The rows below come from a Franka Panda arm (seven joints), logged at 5 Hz.
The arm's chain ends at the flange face. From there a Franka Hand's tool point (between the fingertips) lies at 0.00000 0.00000 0.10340 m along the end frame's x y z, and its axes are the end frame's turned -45 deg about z.
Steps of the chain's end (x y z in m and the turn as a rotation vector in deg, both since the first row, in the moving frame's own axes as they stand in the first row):
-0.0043 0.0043 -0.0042 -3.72 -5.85 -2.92
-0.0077 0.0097 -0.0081 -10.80 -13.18 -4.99
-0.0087 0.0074 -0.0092 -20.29 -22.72 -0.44
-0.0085 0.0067 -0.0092 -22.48 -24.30 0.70
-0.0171 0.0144 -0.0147 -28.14 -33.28 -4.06
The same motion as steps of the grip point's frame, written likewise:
-0.0183 -0.0024 -0.0050 1.51 -6.77 -2.92
-0.0425 -0.0003 -0.0126 1.68 -16.96 -4.99
-0.0637 -0.0037 -0.0235 1.72 -30.41 -0.44
-0.0672 -0.0038 -0.0260 1.29 -33.08 0.70
-0.0935 -0.0052 -0.0432 3.63 -43.43 -4.06

